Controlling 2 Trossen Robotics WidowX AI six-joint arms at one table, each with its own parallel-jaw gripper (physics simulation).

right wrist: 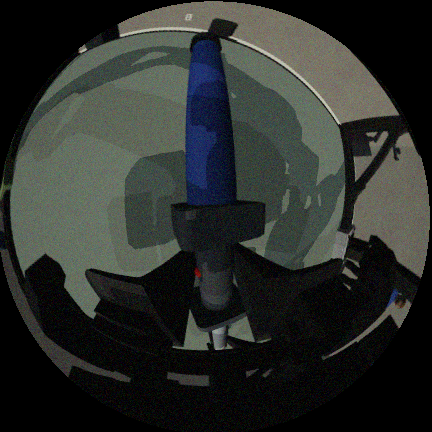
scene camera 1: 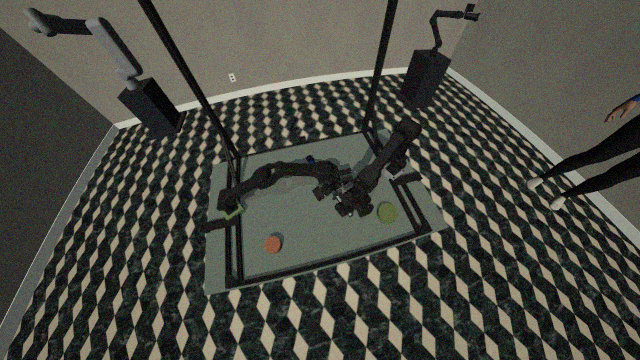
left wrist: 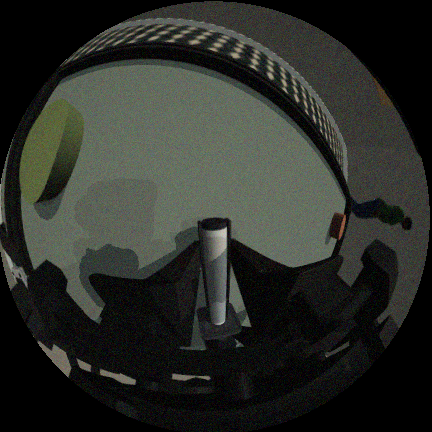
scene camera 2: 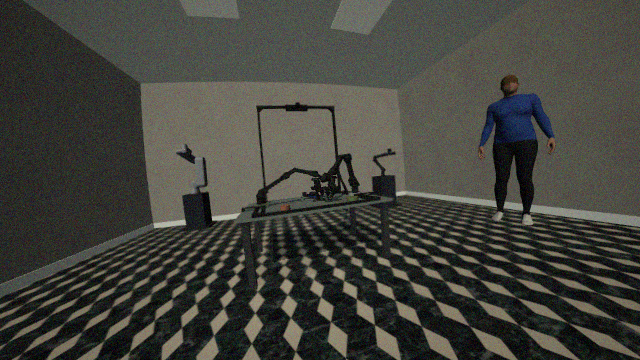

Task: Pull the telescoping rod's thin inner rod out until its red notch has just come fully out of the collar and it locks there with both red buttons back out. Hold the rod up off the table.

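The telescoping rod's blue outer tube (scene camera 1: 311,160) (right wrist: 210,150) has a black end cap. Its dark grey collar (right wrist: 216,285) lies between two wider blocks. The pale inner rod (left wrist: 215,270) (right wrist: 219,337) has a dark tip. My left gripper (left wrist: 213,244) is shut on the inner rod. My right gripper (right wrist: 212,246) is shut on the collar at the buttons. One red button (right wrist: 198,273) shows beside its left-hand finger in the right wrist view; the other is hidden. No red notch shows. I cannot tell whether the rod touches the table.
A green disc (scene camera 1: 387,212) (left wrist: 50,150) lies right of the grippers in scene camera 1. An orange disc (scene camera 1: 273,244) (scene camera 2: 285,207) (left wrist: 338,226) lies near the table's front left. The two arms meet closely over the middle. Black frame posts (scene camera 1: 382,65) rise at the table's back.
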